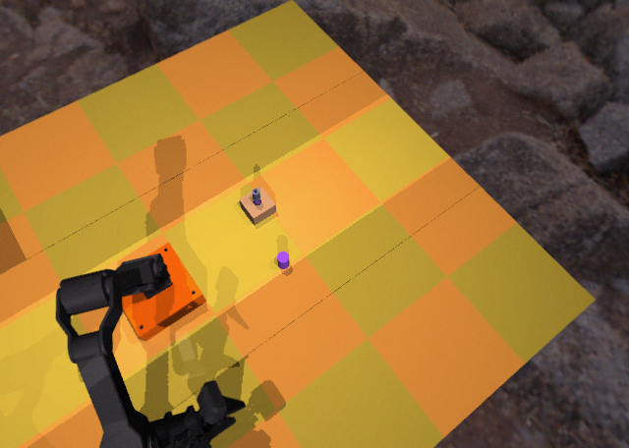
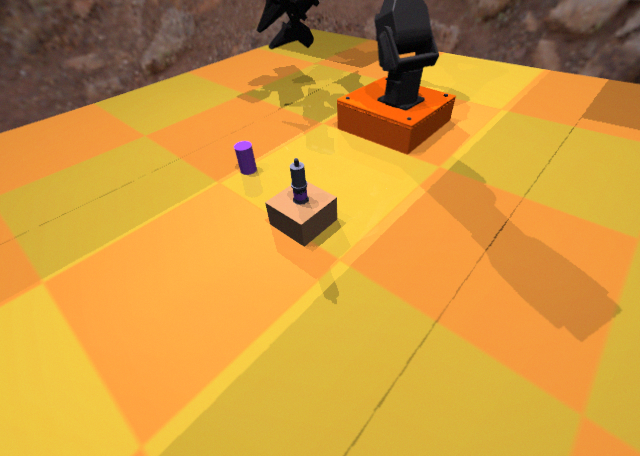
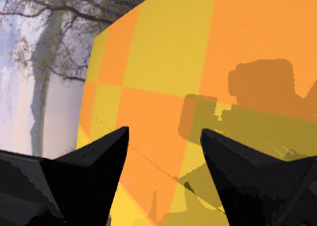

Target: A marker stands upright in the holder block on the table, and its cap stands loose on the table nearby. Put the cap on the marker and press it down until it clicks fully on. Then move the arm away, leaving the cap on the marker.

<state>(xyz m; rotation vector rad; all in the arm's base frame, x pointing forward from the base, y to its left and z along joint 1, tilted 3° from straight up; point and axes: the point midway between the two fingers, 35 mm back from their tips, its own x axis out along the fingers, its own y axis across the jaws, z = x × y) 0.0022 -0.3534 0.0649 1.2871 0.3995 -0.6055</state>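
My gripper tip is now 260 mm short of the purple cap, 250 mm to the right of it and 90 mm above it. Also, from my gripper tip: brown holder block (280 mm ahead, 410 mm to the left, 90 mm below).
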